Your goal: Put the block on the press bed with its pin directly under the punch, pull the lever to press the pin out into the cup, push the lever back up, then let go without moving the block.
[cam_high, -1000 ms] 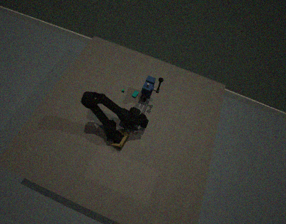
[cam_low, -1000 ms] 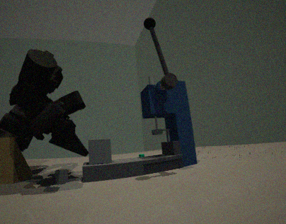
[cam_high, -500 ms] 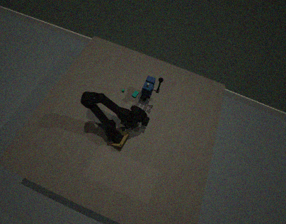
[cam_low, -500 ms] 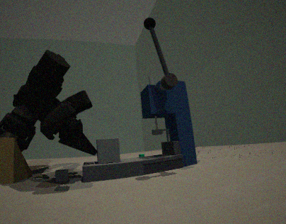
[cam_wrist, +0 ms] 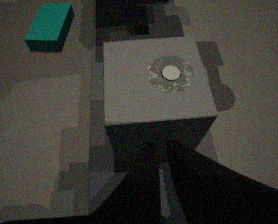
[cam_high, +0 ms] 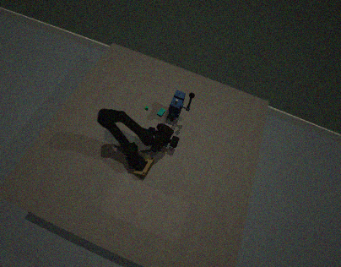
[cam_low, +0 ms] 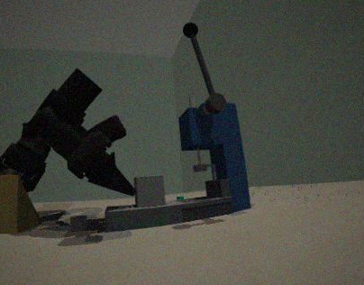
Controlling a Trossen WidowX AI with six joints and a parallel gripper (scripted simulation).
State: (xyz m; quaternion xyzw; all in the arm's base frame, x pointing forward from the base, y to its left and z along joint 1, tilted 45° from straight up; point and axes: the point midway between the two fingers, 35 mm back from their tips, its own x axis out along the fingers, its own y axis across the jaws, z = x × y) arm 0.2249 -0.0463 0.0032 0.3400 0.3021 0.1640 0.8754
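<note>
Right now my gripper tip is 13 cm short of the thin punch, 1 cm to the right of it and 10 cm below it. From my gripper tip the other things lie so: pale round pin 3 cm ahead, 2 cm above; then teal block 15 cm ahead, 10 cm to the left, 4 cm below; then dark lever 12 cm ahead, 5 cm to the right, 22 cm above.
</note>
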